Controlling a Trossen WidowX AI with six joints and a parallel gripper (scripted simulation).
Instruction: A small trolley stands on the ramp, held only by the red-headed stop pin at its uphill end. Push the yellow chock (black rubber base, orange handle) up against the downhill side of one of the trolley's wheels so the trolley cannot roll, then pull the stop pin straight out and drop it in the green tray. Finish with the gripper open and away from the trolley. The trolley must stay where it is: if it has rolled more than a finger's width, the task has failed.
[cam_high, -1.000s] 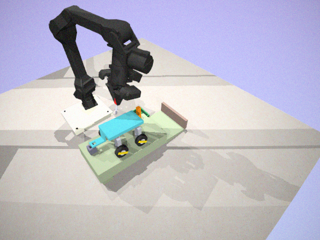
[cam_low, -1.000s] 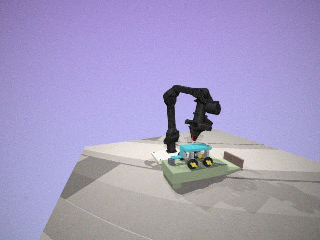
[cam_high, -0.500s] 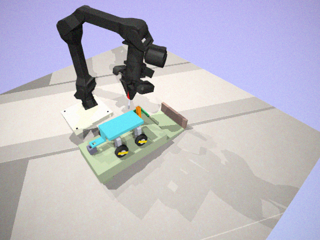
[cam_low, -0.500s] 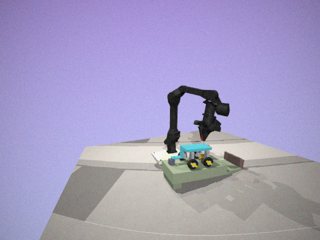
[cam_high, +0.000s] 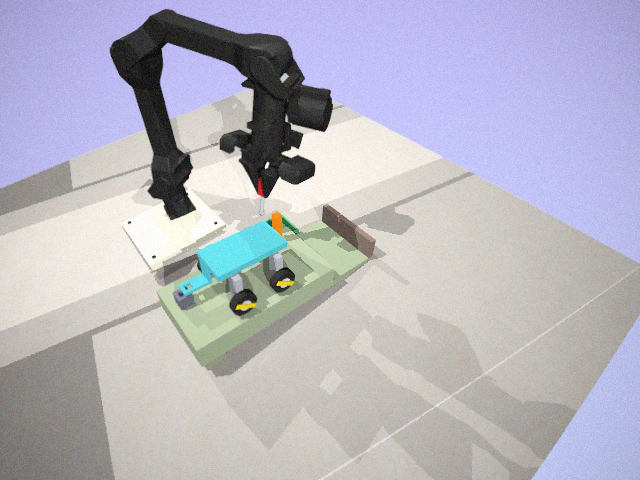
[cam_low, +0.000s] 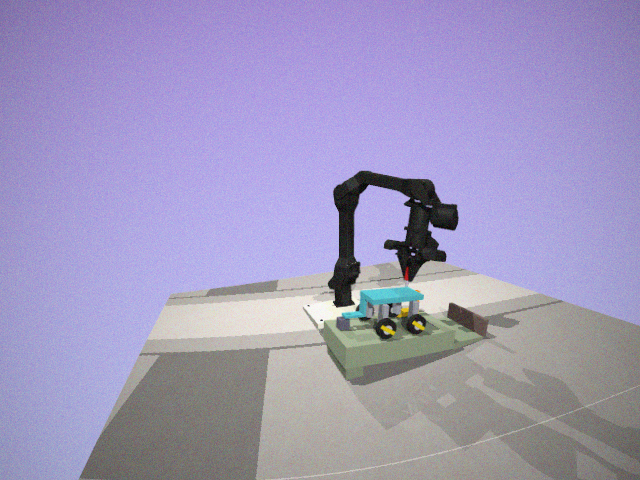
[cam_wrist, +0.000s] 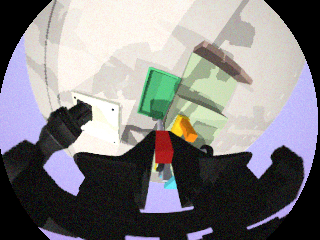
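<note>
My gripper tip is right at the red-headed stop pin. The rest, counted from my gripper tip: yellow chock: 6 cm ahead, 5 cm below, 3 cm to the right; then pale green ramp: 12 cm ahead, 10 cm to the right, 9 cm below; then cyan-topped trolley: 12 cm ahead, 10 cm to the right, 3 cm below.
</note>
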